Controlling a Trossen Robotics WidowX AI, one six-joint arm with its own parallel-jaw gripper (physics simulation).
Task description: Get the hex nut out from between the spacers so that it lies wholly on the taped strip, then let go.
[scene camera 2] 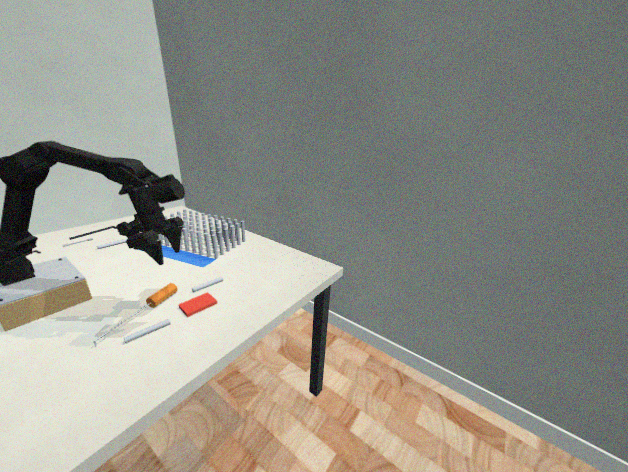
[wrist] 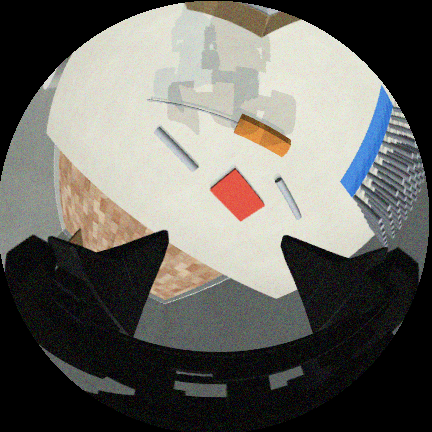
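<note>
My gripper is open, with nothing between its fingers. It hangs above the table, and in the scene view its fingers overlap the left part of the blue taped strip. The blue taped strip lies flat along the near side of the spacers. The spacers are many upright grey posts in close rows; in the wrist view they stand at the right edge. The hex nut cannot be made out in either view; the posts may hide it.
An orange-handled screwdriver lies on the table, near a red block. Loose grey rods lie on either side of the block. The arm's base box stands at the left.
</note>
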